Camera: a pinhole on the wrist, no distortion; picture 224 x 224 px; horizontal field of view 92.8 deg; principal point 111.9 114.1 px. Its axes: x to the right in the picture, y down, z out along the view. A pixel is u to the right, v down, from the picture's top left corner.
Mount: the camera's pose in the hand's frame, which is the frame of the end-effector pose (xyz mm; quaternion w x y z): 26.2 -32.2 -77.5 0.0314 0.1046 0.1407 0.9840
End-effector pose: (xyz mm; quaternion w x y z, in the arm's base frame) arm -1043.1 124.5 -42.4 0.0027 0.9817 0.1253 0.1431
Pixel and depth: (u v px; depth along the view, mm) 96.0 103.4 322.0
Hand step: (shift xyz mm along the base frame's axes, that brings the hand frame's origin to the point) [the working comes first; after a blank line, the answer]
In the camera's frame: -48.0 -32.3 322.0

210.9 -37.2 -154.1
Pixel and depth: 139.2 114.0 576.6
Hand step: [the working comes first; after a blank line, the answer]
In the camera's frame: 147.6 -0.5 576.6

178.0 -116.8 -465.1
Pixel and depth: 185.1 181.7 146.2
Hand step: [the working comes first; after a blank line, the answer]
In the camera's frame: 100.3 92.7 146.2

-28.2 62.6 -116.5
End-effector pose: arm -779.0 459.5 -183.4 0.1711 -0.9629 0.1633 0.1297
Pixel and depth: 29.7 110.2 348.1
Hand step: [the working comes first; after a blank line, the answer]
In the camera's frame: -268.3 -12.7 348.1

276.4 -70.5 -300.2
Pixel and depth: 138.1 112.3 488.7
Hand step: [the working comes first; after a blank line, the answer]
In the camera's frame: 120.0 -8.2 488.7

-107.7 40.4 -403.8
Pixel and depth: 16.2 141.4 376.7
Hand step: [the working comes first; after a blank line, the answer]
In the camera's frame: -338.0 96.4 376.7

369.5 18.5 -332.2
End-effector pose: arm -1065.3 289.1 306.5 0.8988 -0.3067 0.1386 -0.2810
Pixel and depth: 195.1 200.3 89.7
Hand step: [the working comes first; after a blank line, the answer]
In the camera's frame: 70.0 72.5 89.7

-32.8 -12.2 78.4
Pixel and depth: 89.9 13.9 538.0
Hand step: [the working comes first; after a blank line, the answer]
In the camera's frame: -111.0 -505.4 538.0

571.4 351.2 -187.2
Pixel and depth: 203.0 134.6 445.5
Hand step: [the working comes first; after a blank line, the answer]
In the camera's frame: 380.5 85.6 445.5

-0.3 383.9 333.9
